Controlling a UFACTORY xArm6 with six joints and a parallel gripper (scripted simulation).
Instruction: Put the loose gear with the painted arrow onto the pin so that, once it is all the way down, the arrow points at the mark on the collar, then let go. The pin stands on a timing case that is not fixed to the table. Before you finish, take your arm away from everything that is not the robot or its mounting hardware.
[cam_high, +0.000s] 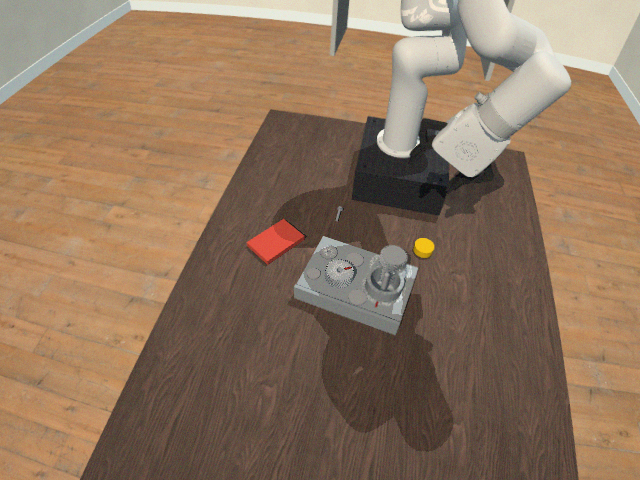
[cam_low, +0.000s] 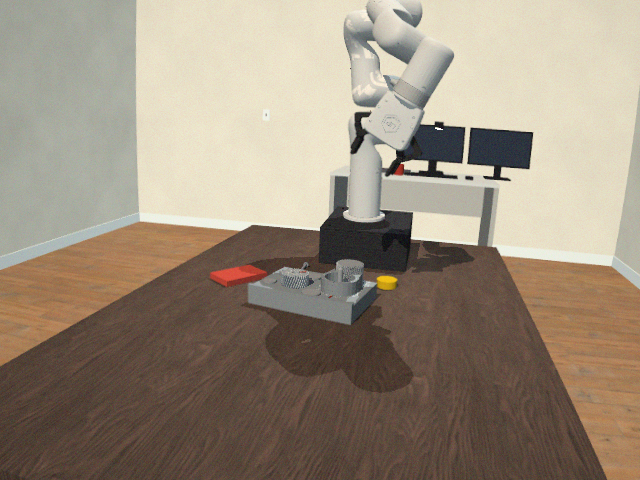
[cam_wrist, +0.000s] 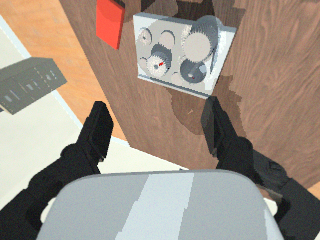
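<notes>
The gear is 10 cm ahead of my hand, 13 cm to the right of it and 26 cm below it. The rest, counted from my hand: yellow disc: 9 cm behind, 3 cm to the left, 30 cm below; screw: 14 cm behind, 20 cm to the right, 31 cm below; flat red block: 2 cm ahead, 32 cm to the right, 31 cm below.
</notes>
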